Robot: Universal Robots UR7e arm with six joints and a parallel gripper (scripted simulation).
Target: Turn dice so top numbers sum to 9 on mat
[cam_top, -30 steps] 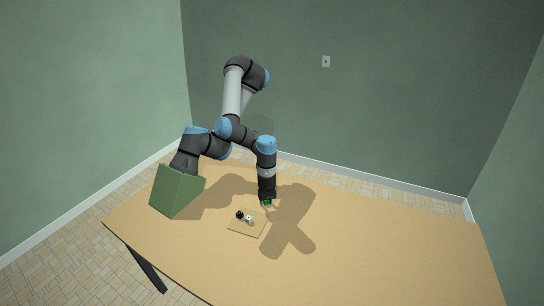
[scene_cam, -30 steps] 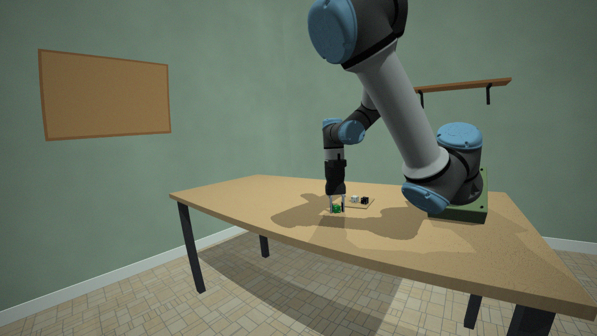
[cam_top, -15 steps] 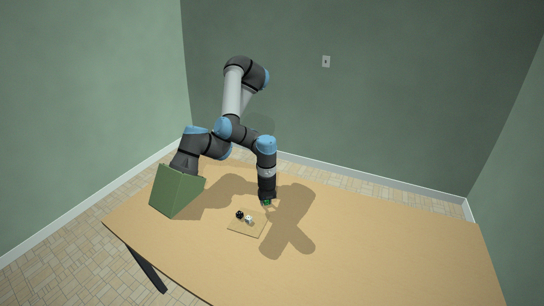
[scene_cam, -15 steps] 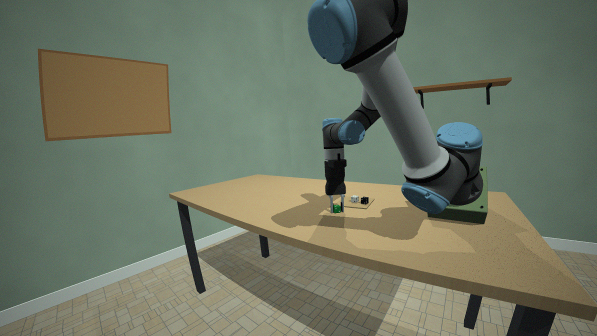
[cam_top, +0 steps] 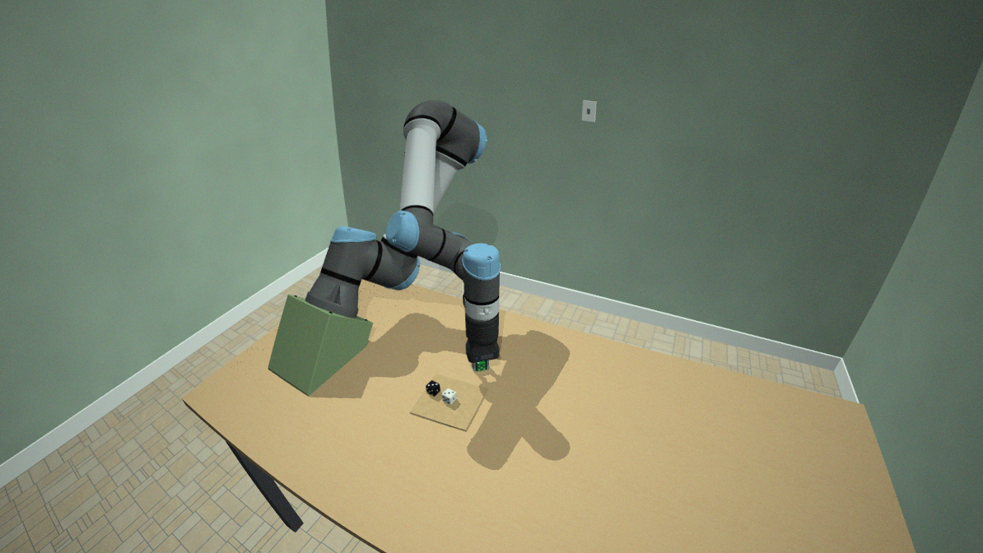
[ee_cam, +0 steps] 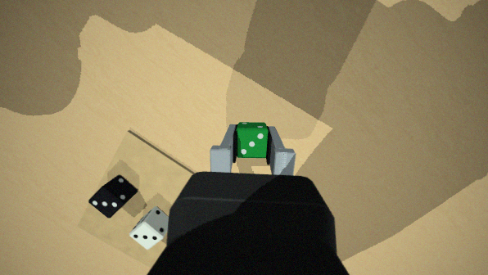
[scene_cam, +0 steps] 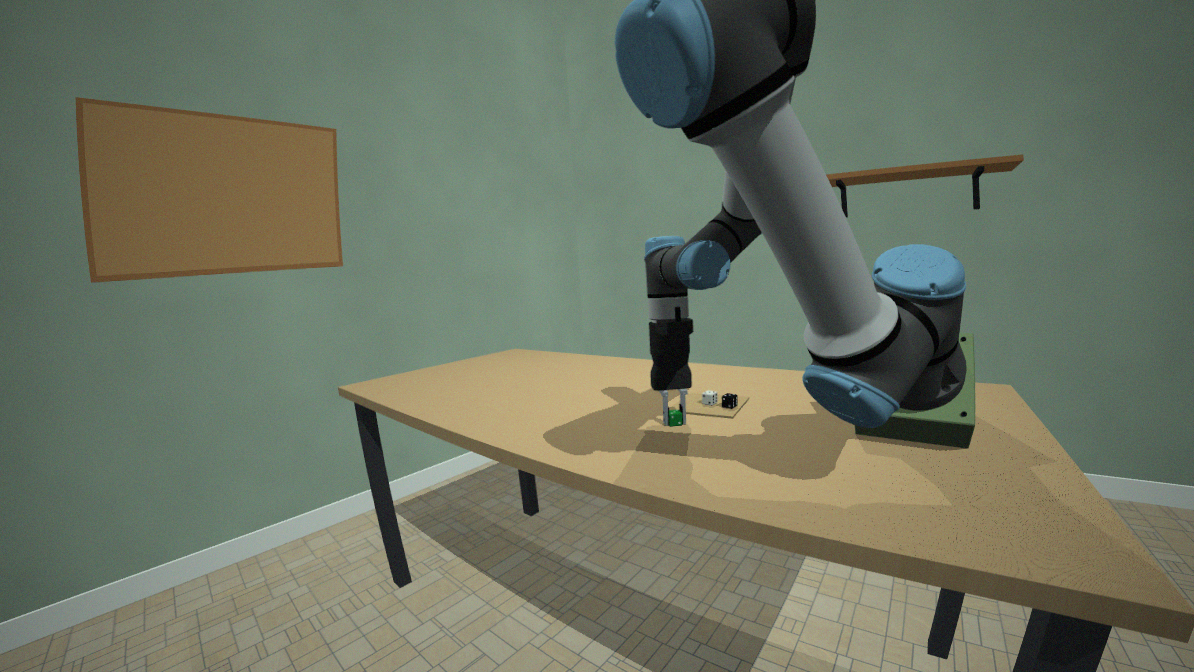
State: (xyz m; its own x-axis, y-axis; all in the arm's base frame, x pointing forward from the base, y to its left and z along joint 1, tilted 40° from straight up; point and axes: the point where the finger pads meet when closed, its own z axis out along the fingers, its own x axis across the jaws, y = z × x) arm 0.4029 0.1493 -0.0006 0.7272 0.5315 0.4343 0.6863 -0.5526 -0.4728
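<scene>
My hand is 1 cm above the green die. From my hand the other things lie so: white die (14 cm to the right); then black die (5 cm behind, 13 cm to the right); then tan mat (14 cm to the right, 2 cm below).
</scene>
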